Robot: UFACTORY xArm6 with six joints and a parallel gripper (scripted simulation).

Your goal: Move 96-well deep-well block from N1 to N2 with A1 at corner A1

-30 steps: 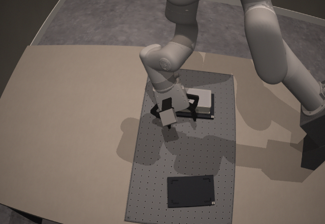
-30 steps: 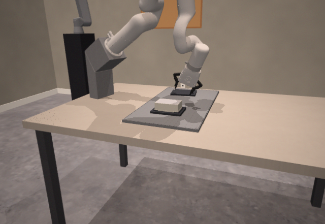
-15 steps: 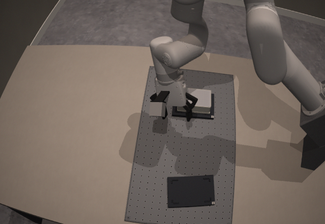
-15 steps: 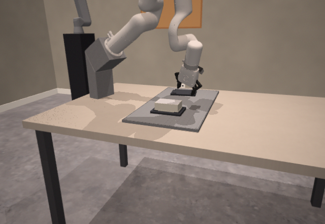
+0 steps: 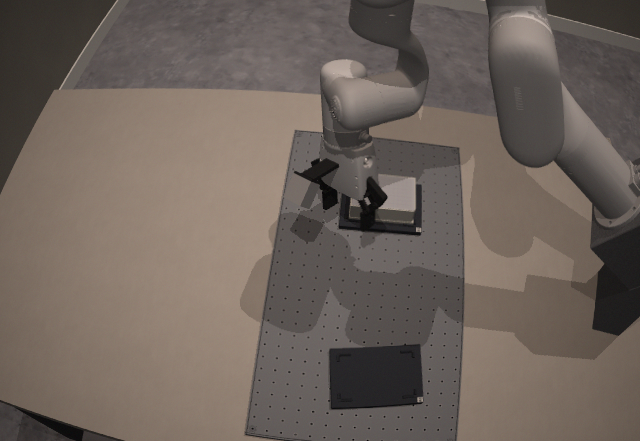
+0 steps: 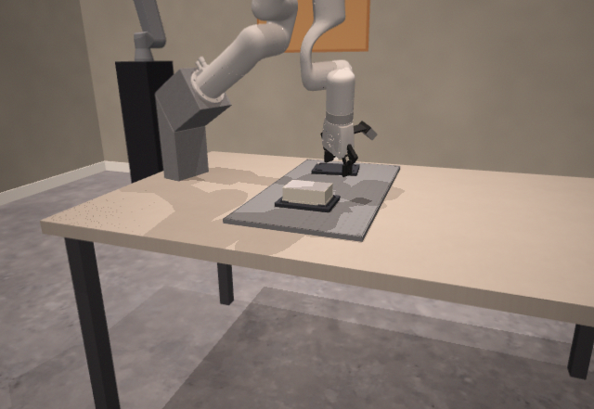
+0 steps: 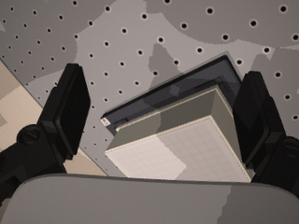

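Right now the 96-well deep-well block is 90 mm to the right of my hand, 60 mm below it and 60 mm behind it. The rest, counted from my hand: plate nest N2: 280 mm to the left, 100 mm behind, 90 mm below; plate nest N1: 90 mm to the right, 90 mm below, 60 mm behind; white corner mark: 320 mm to the left, 180 mm behind, 80 mm below.
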